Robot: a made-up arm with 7 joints.
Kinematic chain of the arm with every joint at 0, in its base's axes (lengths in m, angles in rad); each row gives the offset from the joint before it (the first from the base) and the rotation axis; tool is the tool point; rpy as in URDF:
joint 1: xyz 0 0 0.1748 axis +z
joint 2: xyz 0 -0.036 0.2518 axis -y
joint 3: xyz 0 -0.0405 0.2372 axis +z
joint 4: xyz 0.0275 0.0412 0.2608 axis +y
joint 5: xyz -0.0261 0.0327 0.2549 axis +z
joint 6: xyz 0 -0.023 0.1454 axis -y
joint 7: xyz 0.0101 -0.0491 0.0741 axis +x
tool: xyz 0 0 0 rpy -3.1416 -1.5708 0
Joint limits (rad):
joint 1: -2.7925..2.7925
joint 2: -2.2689..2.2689
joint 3: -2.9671..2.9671
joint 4: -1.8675..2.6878
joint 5: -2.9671..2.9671
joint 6: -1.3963..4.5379
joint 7: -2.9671..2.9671
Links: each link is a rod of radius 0.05 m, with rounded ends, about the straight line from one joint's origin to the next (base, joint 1, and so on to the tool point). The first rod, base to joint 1, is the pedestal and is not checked.
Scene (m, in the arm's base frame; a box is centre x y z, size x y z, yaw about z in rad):
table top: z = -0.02
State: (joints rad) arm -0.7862 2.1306 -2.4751 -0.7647 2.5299 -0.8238 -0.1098
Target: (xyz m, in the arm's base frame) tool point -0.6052 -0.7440 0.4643
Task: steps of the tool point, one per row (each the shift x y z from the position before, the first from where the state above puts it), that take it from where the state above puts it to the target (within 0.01 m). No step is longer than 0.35 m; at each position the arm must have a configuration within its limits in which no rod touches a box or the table.
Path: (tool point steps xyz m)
1: -0.1867 -0.2257 0.0355
2: -0.0997 -0.2816 0.0352
3: 0.0018 -0.3028 0.0342
4: 0.1041 -0.2872 0.0326
5: 0.1937 -0.2373 0.0308

